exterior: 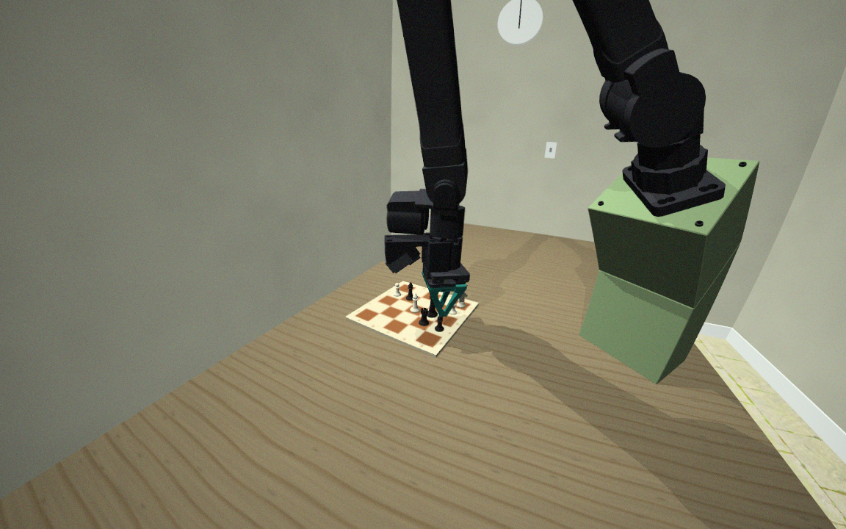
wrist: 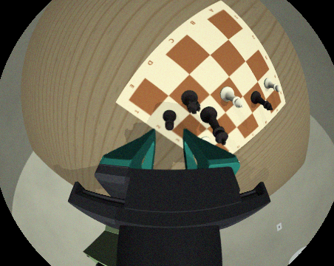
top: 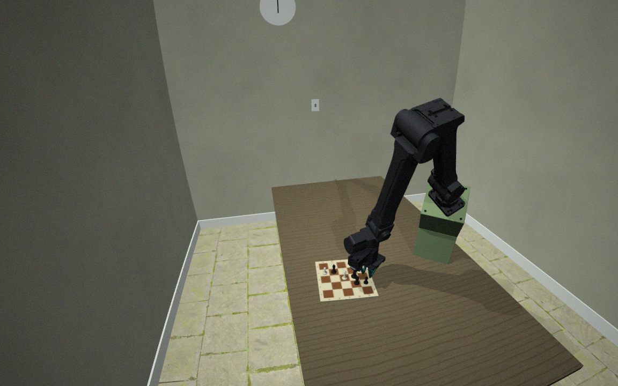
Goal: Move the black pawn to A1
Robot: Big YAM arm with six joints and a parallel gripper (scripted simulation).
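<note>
The black pawn lies 40 mm below my hand. Also, from my hand: chessboard (70 mm ahead, 50 mm to the right, 50 mm below); white chess piece (70 mm ahead, 50 mm to the right, 30 mm below).
</note>
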